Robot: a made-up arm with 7 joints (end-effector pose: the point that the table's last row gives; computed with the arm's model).
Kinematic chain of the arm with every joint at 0, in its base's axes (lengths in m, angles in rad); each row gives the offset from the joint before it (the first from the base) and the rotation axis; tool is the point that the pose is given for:
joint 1: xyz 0 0 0.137 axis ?
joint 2: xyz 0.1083 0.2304 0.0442 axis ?
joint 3: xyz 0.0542 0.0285 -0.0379 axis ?
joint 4: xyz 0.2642 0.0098 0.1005 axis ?
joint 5: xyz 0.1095 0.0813 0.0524 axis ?
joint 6: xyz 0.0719 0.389 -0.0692 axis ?
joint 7: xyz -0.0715 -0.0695 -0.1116 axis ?
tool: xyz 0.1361 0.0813 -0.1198
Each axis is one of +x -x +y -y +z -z.
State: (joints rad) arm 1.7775 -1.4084 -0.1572 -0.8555 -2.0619 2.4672 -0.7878
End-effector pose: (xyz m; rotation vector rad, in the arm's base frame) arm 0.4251 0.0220 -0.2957 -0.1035 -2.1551 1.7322
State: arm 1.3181 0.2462 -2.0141 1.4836 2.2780 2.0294 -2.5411
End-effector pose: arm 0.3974 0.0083 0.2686 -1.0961 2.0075 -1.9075
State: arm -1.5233 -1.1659 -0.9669 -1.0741 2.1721 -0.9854 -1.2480
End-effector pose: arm 0.6784 0.4409 0.2025 -0.8066 -1.9999 -0.1600
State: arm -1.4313 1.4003 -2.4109 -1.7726 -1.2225 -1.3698 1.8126
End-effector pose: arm 0.5997 0.3473 0.3717 2.6004 0.2684 -0.6746
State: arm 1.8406 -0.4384 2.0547 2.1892 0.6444 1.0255 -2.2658
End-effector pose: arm 0.0842 -0.0194 -0.2663 -0.5525 -2.1957 -1.0821
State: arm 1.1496 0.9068 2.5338 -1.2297 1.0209 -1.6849 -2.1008
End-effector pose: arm 0.6810 -0.1908 -0.3109 -0.4419 2.2759 -1.3130
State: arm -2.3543 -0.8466 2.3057 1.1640 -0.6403 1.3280 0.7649
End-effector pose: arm 0.1270 0.1022 0.3041 0.3805 0.6983 0.5647
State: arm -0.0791 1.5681 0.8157 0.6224 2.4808 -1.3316 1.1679
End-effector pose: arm 0.8083 0.5602 -0.1049 0.9143 -1.0362 0.0917
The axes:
joint 1: -x
joint 2: -x
joint 3: -x
joint 4: +z
joint 5: +x
joint 6: +y
joint 7: +x

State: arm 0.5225 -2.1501 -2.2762 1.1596 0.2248 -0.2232 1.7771
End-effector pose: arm 0.0624 0.0702 -0.3454 -0.2116 1.0122 -0.4866
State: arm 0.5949 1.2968 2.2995 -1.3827 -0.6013 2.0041 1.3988
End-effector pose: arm 0.8334 0.3462 0.1050 -0.4146 -2.1389 0.6104
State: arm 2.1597 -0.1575 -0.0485 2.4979 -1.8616 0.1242 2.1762
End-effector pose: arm 0.2742 -0.3941 -0.2235 -0.7032 2.2641 1.0734
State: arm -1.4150 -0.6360 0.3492 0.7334 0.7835 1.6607 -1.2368
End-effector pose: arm 0.1704 -0.2511 0.5993 0.2618 -1.0058 1.8995
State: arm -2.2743 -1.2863 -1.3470 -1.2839 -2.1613 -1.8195 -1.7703
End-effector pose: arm 0.5258 -0.3034 0.6002 1.4655 0.1115 -0.8663
